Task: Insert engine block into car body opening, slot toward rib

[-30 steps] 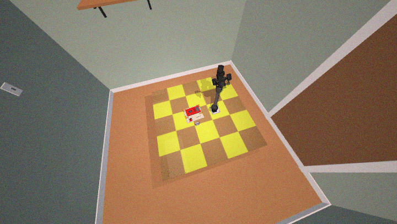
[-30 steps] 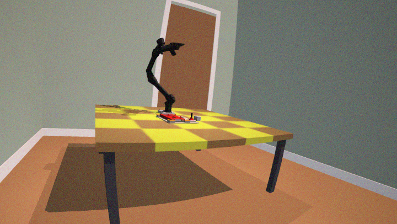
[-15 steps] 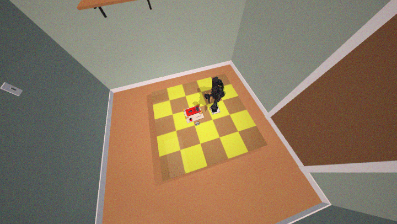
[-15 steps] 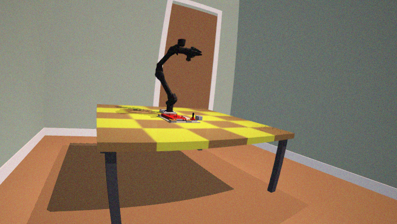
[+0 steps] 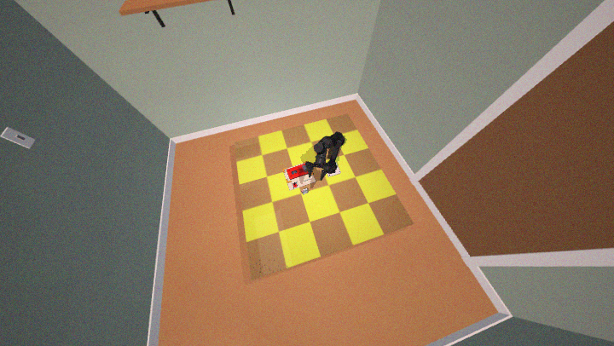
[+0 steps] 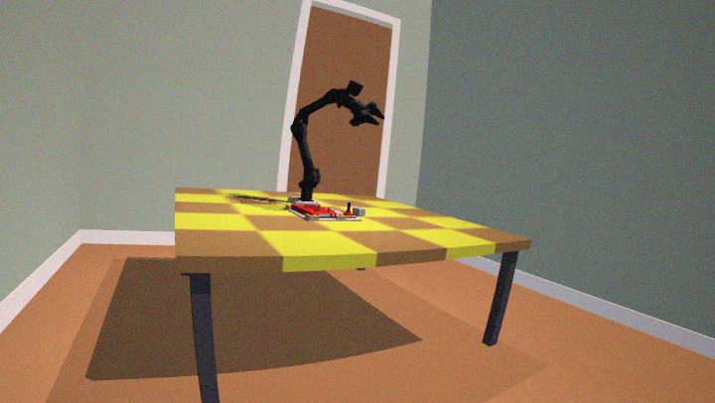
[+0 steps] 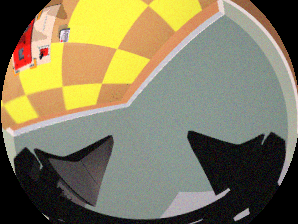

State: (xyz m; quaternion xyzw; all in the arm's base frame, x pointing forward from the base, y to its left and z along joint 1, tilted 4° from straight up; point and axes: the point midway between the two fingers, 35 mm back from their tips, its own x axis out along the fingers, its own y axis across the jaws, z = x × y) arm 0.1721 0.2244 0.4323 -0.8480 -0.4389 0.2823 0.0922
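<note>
My gripper tip is now 410 mm above the grey engine block, 90 mm to the left of it and 70 mm short of it.
</note>
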